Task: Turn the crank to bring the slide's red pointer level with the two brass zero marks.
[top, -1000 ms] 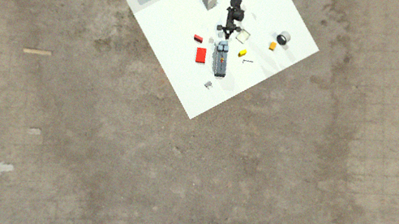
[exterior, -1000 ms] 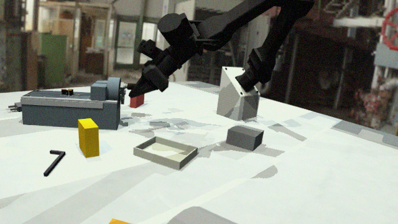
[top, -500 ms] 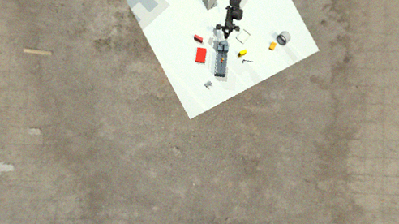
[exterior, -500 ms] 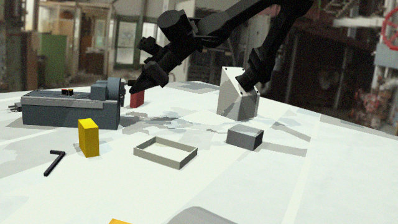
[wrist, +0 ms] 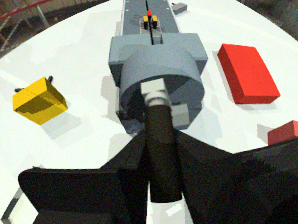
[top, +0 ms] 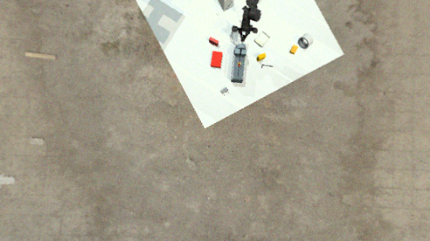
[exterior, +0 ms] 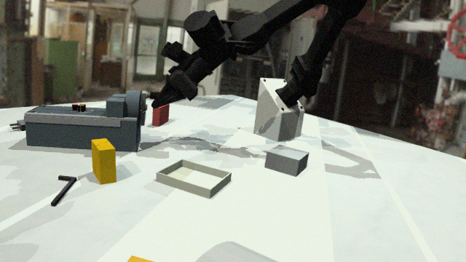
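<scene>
Right now my gripper tip is 20 mm below the dark crank handle, 10 mm to the right of it and 10 mm past it. From my gripper tip the other things lie so: red pointer: 130 mm to the right, 130 mm ahead, 10 mm below; then shallow grey tray: 180 mm to the left, 90 mm below, 50 mm ahead; then yellow block: 170 mm ahead, 80 mm to the left, 60 mm below.
</scene>
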